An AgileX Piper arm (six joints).
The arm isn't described. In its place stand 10 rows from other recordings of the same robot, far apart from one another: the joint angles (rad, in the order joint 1, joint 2, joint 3, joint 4, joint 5, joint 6), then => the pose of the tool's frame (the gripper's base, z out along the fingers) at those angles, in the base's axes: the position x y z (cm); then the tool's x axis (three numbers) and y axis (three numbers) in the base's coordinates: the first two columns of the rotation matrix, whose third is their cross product.
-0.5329 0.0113 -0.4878 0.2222 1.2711 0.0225 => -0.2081 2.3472 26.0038 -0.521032 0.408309 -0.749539 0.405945 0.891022 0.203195
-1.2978 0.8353 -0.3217 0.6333 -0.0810 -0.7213 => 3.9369 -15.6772 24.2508 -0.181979 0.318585 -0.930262 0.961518 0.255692 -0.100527
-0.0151 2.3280 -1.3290 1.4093 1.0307 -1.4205 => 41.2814 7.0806 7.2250 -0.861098 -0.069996 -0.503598 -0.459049 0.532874 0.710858
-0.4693 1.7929 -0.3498 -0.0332 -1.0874 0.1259 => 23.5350 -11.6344 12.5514 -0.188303 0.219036 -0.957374 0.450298 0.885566 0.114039
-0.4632 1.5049 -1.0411 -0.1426 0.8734 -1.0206 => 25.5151 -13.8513 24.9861 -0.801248 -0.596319 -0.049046 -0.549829 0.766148 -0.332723
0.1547 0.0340 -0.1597 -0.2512 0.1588 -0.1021 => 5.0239 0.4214 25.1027 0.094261 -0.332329 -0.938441 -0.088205 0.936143 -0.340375
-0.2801 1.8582 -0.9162 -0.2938 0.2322 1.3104 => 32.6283 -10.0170 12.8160 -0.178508 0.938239 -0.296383 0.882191 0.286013 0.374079
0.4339 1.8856 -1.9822 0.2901 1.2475 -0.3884 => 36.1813 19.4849 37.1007 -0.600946 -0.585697 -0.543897 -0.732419 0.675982 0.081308
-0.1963 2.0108 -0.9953 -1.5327 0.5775 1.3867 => 35.0509 -12.0318 11.2304 -0.857304 0.052400 -0.512137 0.358307 0.775047 -0.520498
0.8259 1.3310 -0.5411 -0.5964 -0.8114 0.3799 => 14.8388 21.5604 26.2393 0.063874 -0.007909 -0.997927 -0.945406 0.319738 -0.063046
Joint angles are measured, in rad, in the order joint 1, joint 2, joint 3, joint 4, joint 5, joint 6. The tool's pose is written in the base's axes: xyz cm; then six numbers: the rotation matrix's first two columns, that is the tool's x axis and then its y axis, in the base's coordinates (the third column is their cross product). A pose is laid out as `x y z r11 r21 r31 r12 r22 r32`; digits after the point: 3 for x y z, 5 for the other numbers.
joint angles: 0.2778, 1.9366, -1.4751, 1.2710, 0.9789, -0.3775
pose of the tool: 38.181 18.391 26.237 -0.97422 0.12425 -0.18829 -0.11206 0.45783 0.88195
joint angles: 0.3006, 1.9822, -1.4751, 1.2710, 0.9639, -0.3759
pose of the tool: 38.446 19.395 24.293 -0.98196 0.11272 -0.15184 -0.08161 0.47173 0.87796
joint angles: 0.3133, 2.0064, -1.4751, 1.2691, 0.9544, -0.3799
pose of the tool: 38.538 19.938 23.233 -0.98493 0.10395 -0.13821 -0.07166 0.48203 0.87322
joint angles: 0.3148, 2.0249, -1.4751, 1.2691, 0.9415, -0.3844
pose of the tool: 38.803 20.023 22.415 -0.98527 0.10989 -0.13106 -0.06074 0.49156 0.86873
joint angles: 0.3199, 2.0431, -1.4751, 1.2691, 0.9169, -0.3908
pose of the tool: 39.077 20.211 21.581 -0.98400 0.12050 -0.13125 -0.05308 0.50491 0.86154
